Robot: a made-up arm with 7 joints.
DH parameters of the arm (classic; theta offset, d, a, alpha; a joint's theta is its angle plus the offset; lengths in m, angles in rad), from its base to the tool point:
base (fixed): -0.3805 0 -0.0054 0
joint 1: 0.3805 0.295 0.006 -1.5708
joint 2: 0 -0.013 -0.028 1.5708
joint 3: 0 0.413 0.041 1.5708
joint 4: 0 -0.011 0.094 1.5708
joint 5: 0 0.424 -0.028 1.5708
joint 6: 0 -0.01 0.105 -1.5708
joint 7: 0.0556 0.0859 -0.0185 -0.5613
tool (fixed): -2.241 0.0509 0 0
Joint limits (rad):
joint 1: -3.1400..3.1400
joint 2: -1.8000..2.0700
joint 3: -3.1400..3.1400
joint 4: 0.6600..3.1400
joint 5: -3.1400..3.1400
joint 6: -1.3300..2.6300
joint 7: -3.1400..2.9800
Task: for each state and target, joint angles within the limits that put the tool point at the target. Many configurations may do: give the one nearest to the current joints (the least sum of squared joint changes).
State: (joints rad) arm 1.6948 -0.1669 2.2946 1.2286 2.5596 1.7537 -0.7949
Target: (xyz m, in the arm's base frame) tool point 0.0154 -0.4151 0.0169
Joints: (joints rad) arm 1.8599 -0.7333 2.5075 0.6600 1.8794 1.6838 -0.7443
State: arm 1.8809 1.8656 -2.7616 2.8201 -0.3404 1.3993 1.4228
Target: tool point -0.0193 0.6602 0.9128
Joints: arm 1.7732 1.2794 -2.7919 2.4853 -0.3299 1.4542 1.4250
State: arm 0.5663 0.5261 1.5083 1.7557 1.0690 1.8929 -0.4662
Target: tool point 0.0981 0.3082 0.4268
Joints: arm -0.1101 0.6557 1.2987 0.9912 0.6648 2.5045 -0.4063
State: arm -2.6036 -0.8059 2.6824 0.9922 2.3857 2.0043 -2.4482
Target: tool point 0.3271 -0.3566 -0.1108
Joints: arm -3.1400 -1.2566 2.2507 0.7683 2.4785 1.7816 -2.4553
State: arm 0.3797 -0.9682 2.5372 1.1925 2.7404 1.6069 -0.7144
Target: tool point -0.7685 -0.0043 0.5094
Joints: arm 0.3950 -0.4357 2.4346 1.2820 2.7628 1.7198 -0.6786
